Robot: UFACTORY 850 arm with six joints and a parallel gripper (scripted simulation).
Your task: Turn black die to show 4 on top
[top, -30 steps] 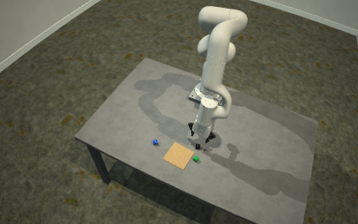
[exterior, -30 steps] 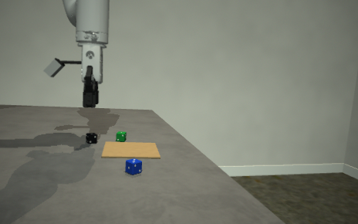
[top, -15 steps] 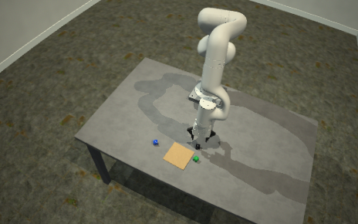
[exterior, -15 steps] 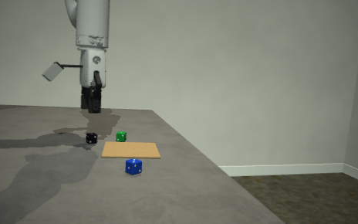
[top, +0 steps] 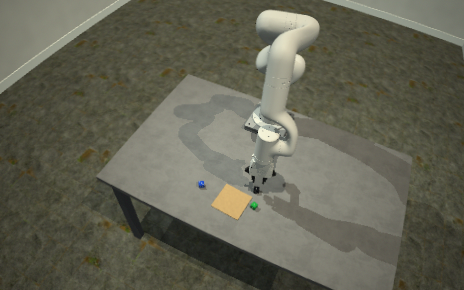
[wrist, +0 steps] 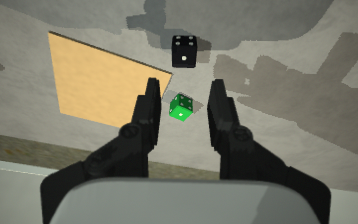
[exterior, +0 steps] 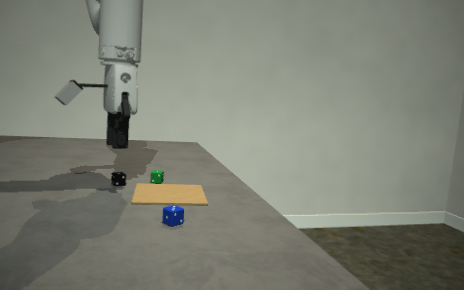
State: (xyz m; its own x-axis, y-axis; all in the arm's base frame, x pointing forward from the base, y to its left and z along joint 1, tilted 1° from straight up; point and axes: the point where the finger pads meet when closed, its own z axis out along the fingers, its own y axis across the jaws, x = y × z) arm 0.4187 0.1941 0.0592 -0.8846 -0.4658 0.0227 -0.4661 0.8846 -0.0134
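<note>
My hand is 90 mm above the black die. Round my hand: blue die 220 mm to the right, 140 mm ahead, 90 mm below; then green die 90 mm below, 80 mm ahead, 40 mm to the left; then tan mat 120 mm ahead, 100 mm below, 60 mm to the right.
</note>
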